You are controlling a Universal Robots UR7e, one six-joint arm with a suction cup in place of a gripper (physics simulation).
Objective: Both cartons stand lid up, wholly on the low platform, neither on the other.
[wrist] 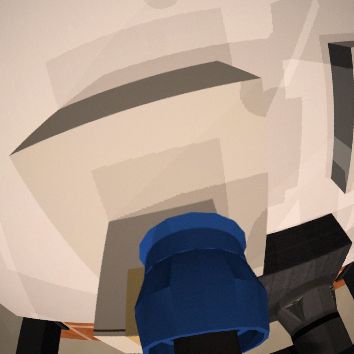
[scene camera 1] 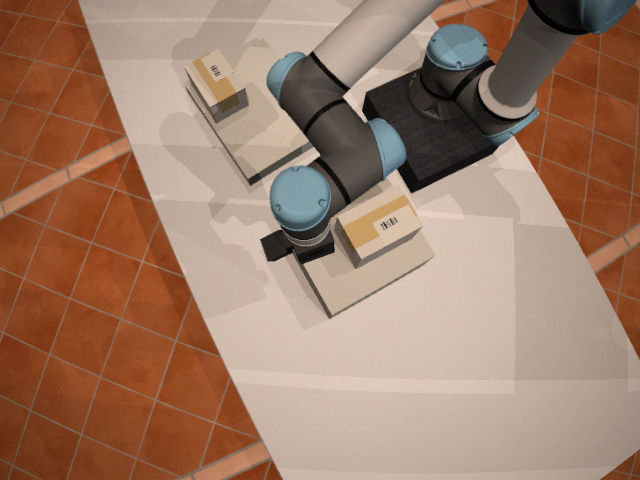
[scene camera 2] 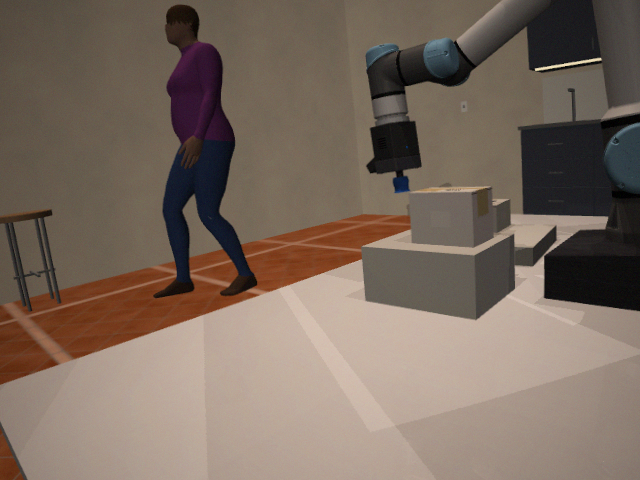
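Pixels of known places: end effector, tool point: (wrist: 193,254) (scene camera 2: 402,191); arm's base, origin of the base link: (wrist: 302,297) (scene camera 1: 438,95).
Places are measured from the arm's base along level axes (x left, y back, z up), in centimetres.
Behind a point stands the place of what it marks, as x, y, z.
The large carton (scene camera 1: 379,227) @[27.3, -29.7, 12.2] (scene camera 2: 444,219) @[30.8, -27.5, 6.9] (wrist: 120,285) @[29.9, -35.4, 8.4] stands lid up on the tall platform (scene camera 1: 356,289) @[35.6, -36.6, 1.7] (scene camera 2: 418,279) @[36.7, -29.9, -3.9] (wrist: 165,120) @[25.5, -43.5, 1.7]. The small carton (scene camera 1: 214,85) @[-19.4, -49.2, 2.7] (scene camera 2: 502,214) @[-21.5, -43.9, -0.9] stands lid up near the left edge of the low platform (scene camera 1: 263,149) @[-3.4, -43.3, -5.5] (scene camera 2: 527,235) @[-16.1, -33.5, -5.5] (wrist: 342,100) @[0.5, -41.2, -8.0]. In scene camera 2, my gripper's blue suction cup (scene camera 2: 401,191) (wrist: 192,225) hangs pointing down at the left of the large carton, about level with its lid. The cup carries no carton, so it is shut on nothing. In scene camera 1 the cup is hidden under the wrist.
The black robot base (scene camera 1: 439,139) @[10.5, -4.9, -0.6] (scene camera 2: 589,268) @[17.2, -5.3, -3.3] (wrist: 305,250) @[3.3, -15.1, -3.8] stands on the table beside both platforms. The arm passes over the gap between the platforms. A person (scene camera 2: 199,103) stands beyond the table, with a stool (scene camera 2: 28,217) at the left.
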